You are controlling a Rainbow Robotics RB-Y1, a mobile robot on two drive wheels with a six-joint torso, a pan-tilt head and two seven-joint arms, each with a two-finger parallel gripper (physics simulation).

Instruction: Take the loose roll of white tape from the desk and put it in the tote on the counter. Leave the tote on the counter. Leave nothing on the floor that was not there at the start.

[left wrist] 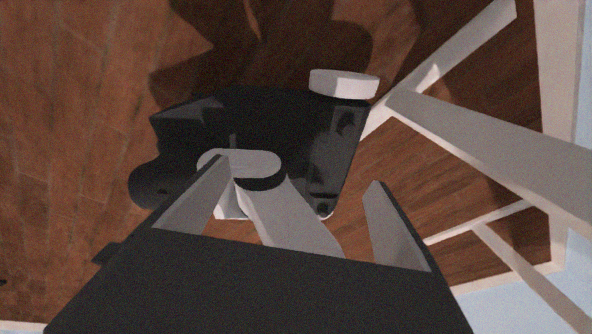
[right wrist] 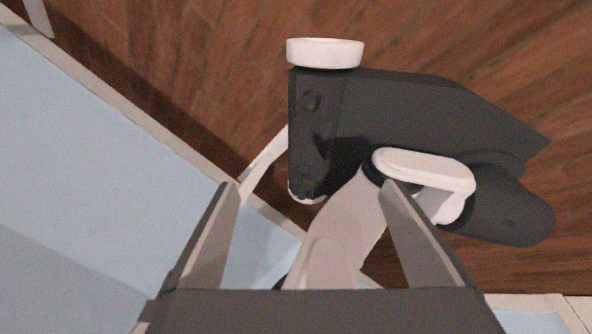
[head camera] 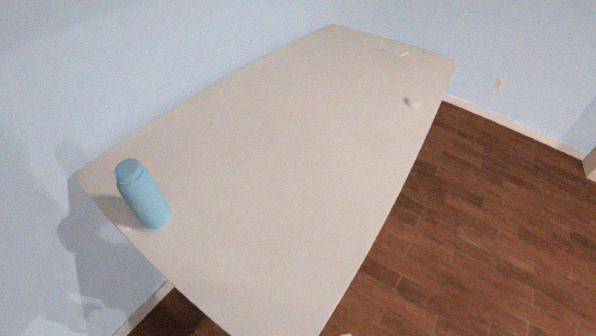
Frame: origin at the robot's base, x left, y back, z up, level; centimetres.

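Seen in the pictures: left gripper, fingertip midpoint: [left wrist: 299, 177]; right gripper, fingertip midpoint: [right wrist: 309, 189].
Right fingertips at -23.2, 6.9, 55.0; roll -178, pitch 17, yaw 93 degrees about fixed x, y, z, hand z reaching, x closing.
Offsets run from my right fingertips to a thing's middle, as dx, dy, dz. "pt": to the spot under its first point. Level surfaces: height alone.
The desk {dz +40.1} [head camera: 280, 165] stands against the wall in the head view. A small white rounded object {-25.4, -72.3, +41.3} [head camera: 412, 102] lies near its right edge toward the far end; it may be the roll of white tape, but it is too small to tell. The tote and the counter do not show in the head view. My left gripper [left wrist: 299, 177] is open with no object between its fingers; my own arm and base show beyond it. My right gripper [right wrist: 309, 189] is open and empty too, pointing down beside my base. Neither gripper shows in the head view.
A blue bottle {+51.3, -28.9, +48.3} [head camera: 144, 195] stands at the desk's near left end. A thin whitish item {pt -38.6, -116.4, +40.7} [head camera: 402, 54] lies near the far end. Pale desk legs and foot bars [left wrist: 465, 45] stand close to my base in the left wrist view. Brown wood floor {dz -54.9} [head camera: 490, 210] lies right of the desk.
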